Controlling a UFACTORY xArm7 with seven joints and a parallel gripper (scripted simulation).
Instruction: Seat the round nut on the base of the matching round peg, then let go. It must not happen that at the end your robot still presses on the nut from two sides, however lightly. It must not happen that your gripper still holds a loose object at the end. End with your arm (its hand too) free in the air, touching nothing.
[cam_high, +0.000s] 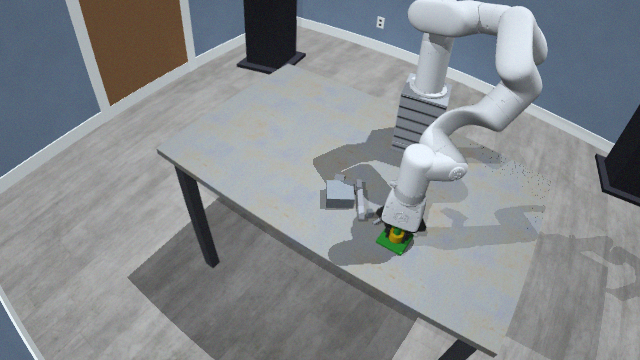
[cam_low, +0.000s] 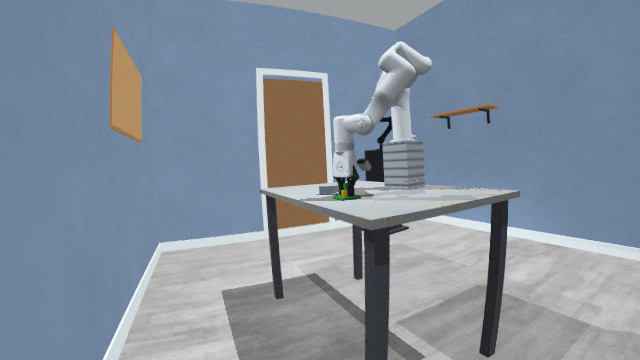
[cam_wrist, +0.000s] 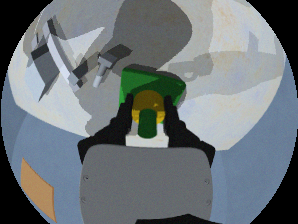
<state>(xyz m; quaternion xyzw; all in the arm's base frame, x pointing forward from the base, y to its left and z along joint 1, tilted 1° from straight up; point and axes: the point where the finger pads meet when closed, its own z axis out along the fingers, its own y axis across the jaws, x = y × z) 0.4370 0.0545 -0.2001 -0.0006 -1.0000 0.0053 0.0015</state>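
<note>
Right now the bolt is 5 cm behind my hand, 6 cm to the right of it and 2 cm below it. From my hand the other things lie so: long grey bar 9 cm behind, 14 cm to the right, 3 cm below; grey block 7 cm behind, 20 cm to the right, 1 cm below.
</note>
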